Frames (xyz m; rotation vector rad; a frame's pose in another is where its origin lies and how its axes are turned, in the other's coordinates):
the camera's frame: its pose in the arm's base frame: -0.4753 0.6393 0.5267 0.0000 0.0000 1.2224
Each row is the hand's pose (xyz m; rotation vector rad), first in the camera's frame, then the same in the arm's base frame.
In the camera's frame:
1: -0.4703 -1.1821 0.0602 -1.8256 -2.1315 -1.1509
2: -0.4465 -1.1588 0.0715 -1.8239 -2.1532 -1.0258
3: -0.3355 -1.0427 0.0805 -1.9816 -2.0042 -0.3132
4: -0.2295 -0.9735 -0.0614 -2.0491 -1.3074 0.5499
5: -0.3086 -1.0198 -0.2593 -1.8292 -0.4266 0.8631
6: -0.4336 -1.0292 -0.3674 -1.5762 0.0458 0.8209
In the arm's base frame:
1: 0.4752 -0.2063 0.5869 -0.2423 -2.4885 -0.7556
2: 0.4614 -0.1760 0.5982 -0.2332 -2.5387 -0.6506
3: 0.3902 -0.0320 0.6072 -0.4637 -2.7254 -0.0056
4: 0.3614 0.0912 0.4653 -1.0187 -2.4666 1.0231
5: 0.3779 0.0011 0.2674 -1.4457 -1.6139 1.6306
6: 0.3440 -0.1196 0.1593 -1.5190 -0.9999 1.7304

